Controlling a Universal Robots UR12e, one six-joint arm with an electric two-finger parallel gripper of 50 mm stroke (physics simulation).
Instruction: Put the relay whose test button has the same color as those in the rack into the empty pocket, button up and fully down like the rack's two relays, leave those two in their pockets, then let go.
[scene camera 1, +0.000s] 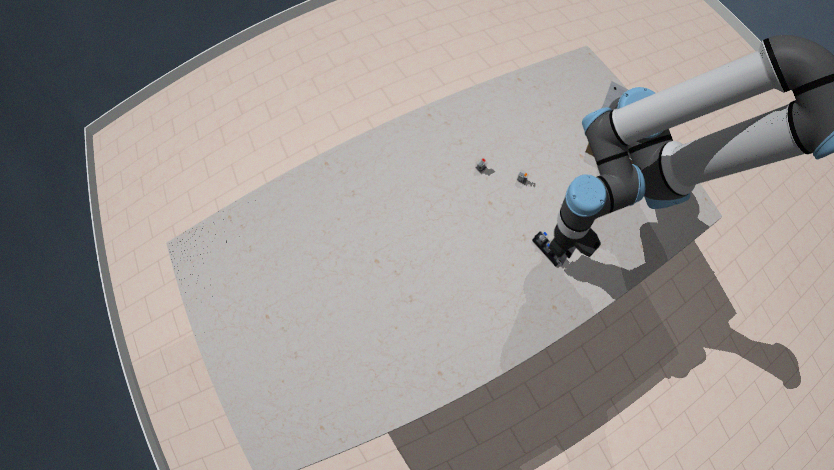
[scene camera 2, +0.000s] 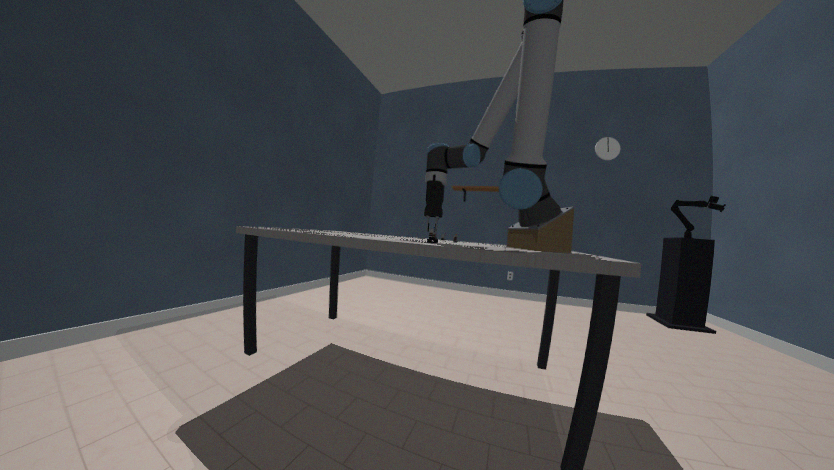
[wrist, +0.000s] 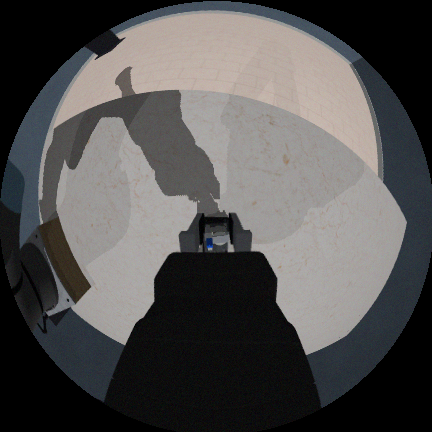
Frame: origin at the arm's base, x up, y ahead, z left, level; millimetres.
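Seen in the pictures: gripper, fingertip midpoint: (scene camera 1: 563, 259) (scene camera 2: 431, 231) (wrist: 216, 222); arm's base, link origin: (scene camera 2: 540, 217) (wrist: 37, 276).
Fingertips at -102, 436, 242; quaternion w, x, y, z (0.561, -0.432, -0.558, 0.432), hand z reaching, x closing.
Offsets run from my fingertips to a thing's top centre, as dx, dy, dz. "*": to the spot under its first point. Level surfaces: height alone.
The small black rack {-22, +11, -56} (scene camera 1: 543, 253) (scene camera 2: 432, 240) lies on the table below the arm. Two relays with blue buttons sit in its far-left part in scene camera 1, one at its end {* +2, +24, -84} (scene camera 1: 542, 237) and one beside it. My gripper (scene camera 1: 562, 255) (scene camera 2: 432, 226) (wrist: 216, 222) is shut on a grey relay {+21, +3, -15} (wrist: 220, 240) with a blue button, which faces up. The fingers are low, at the rack's near-right end, where the third pocket is. The fingers and the wrist hide most of that pocket. I cannot tell how deep the held relay sits.
A relay with a red button {-1, +61, -374} (scene camera 1: 481, 165) and a relay with an orange button {-1, -33, -284} (scene camera 1: 522, 176) stand on the table {dx -45} (scene camera 1: 350, 262), apart from the rack. The wooden robot base (scene camera 2: 539, 234) (wrist: 65, 260) stands at one end of the table.
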